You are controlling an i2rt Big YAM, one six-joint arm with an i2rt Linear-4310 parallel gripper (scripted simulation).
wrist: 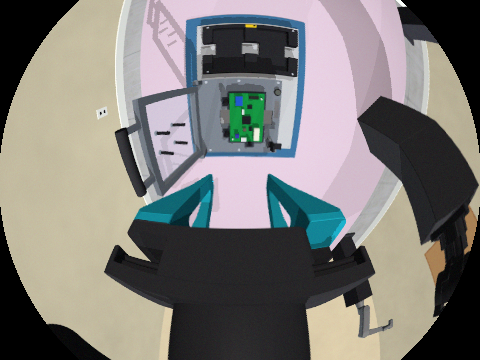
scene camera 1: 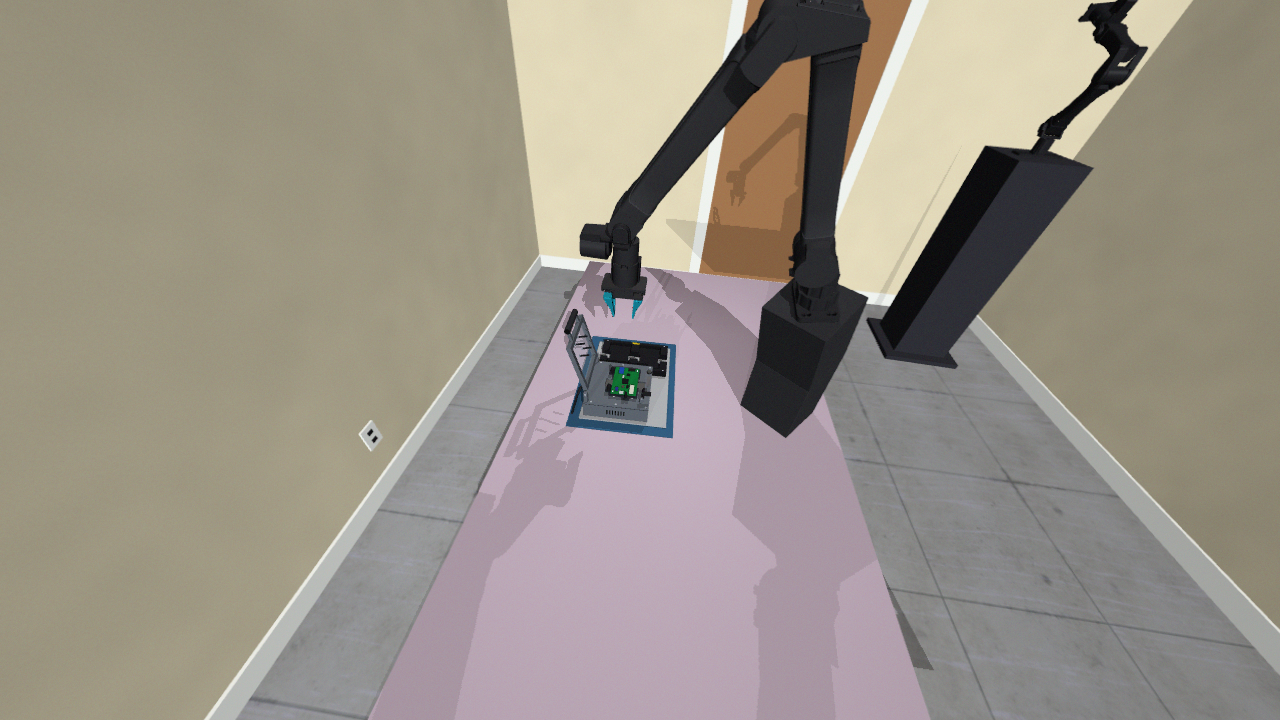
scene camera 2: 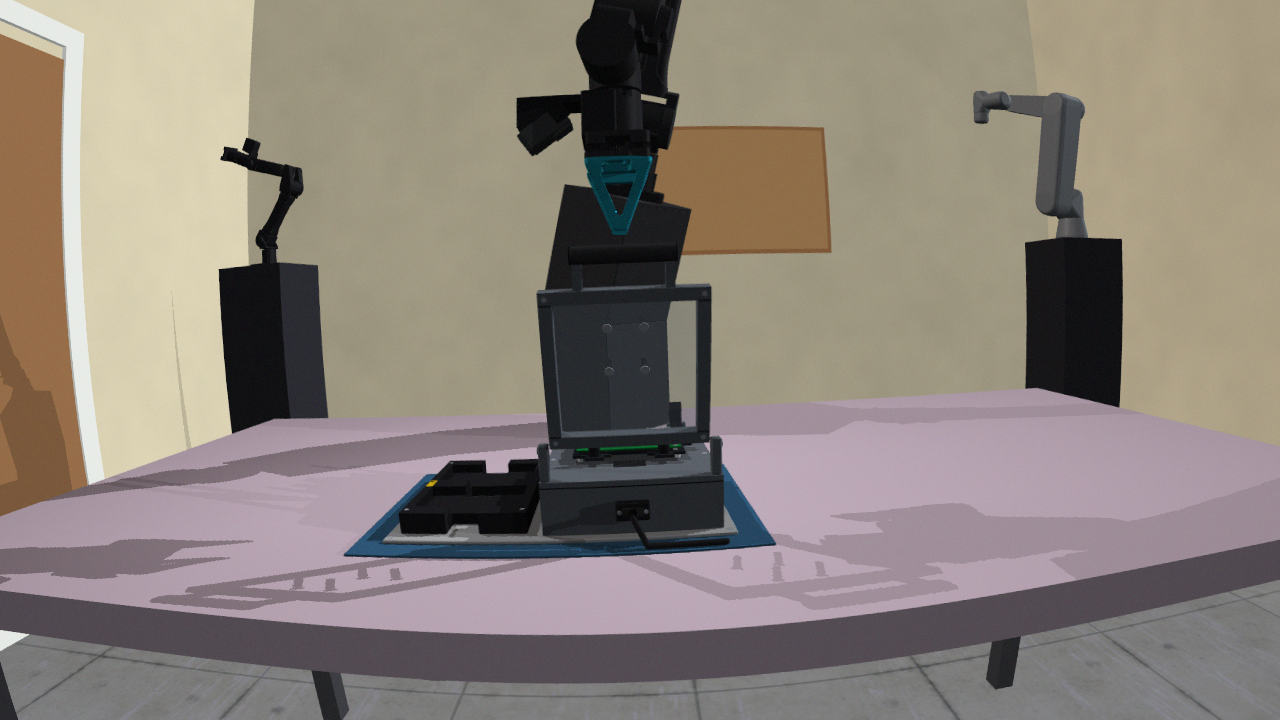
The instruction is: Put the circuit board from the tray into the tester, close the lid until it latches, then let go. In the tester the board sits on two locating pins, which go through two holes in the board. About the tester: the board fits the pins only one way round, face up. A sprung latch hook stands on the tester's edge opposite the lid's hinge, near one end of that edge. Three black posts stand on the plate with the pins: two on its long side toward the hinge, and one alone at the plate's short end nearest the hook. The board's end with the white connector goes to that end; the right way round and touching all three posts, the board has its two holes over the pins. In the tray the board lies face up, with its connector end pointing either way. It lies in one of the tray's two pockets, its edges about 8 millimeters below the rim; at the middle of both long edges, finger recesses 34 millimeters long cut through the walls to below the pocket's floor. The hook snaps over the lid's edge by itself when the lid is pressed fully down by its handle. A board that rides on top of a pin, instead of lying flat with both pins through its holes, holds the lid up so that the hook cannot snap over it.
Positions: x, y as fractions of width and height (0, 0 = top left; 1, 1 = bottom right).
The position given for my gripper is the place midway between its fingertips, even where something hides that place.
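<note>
I can see my gripper (scene camera 2: 0.48, 0.32), and the wrist view has my gripper too (wrist: 0.50, 0.50). There's a green circuit board (wrist: 0.51, 0.30) here. And there's a lid (scene camera 2: 0.49, 0.51); the wrist view shows me the lid (wrist: 0.35, 0.32), and so does scene camera 1, with the lid (scene camera 1: 0.45, 0.48).
</note>
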